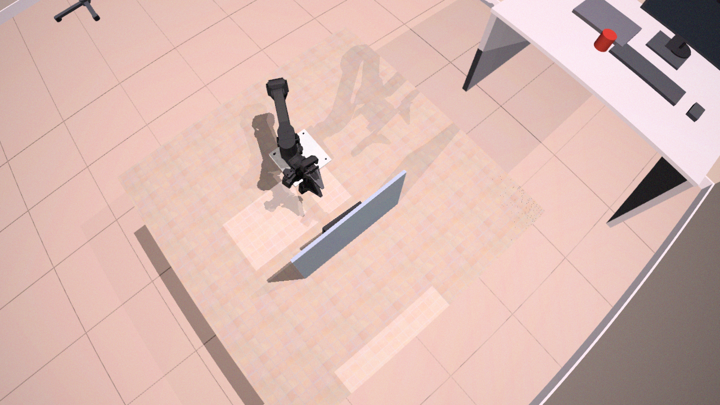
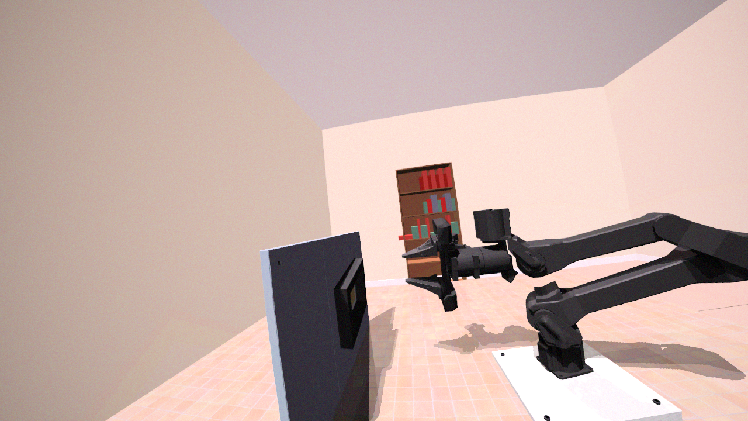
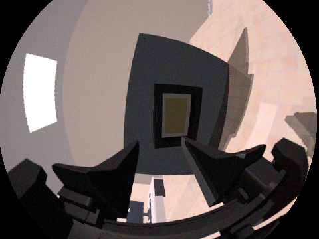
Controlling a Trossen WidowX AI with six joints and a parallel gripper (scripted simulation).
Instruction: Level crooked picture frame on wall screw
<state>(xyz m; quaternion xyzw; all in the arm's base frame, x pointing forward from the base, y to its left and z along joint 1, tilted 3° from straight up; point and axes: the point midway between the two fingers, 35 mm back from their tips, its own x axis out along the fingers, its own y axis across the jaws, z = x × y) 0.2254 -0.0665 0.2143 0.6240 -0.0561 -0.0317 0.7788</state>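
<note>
Now: the picture frame 120 mm ahead of my gripper tip, 20 mm to the right of it and 60 mm below it. The rest, counted from my gripper tip: wall panel: 140 mm ahead, 10 mm to the right, 70 mm below.
</note>
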